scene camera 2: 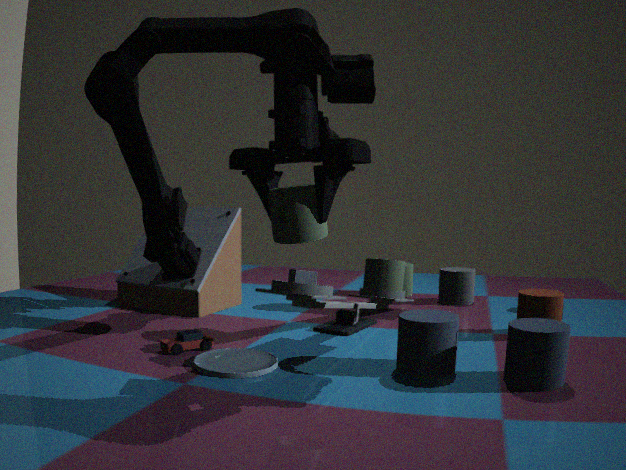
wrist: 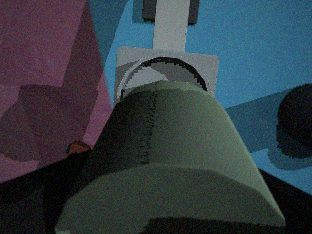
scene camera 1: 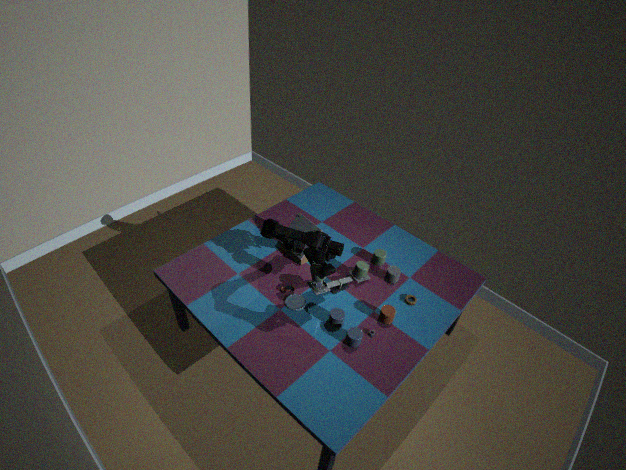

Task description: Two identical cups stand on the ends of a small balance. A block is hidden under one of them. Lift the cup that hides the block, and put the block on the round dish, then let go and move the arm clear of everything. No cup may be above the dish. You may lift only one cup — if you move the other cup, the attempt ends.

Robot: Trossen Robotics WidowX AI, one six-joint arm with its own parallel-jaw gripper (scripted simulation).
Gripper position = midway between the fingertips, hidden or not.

In view: the gripper point(scene camera 2: 298, 222).
The gripper also shows in the wrist view point(wrist: 167, 164).
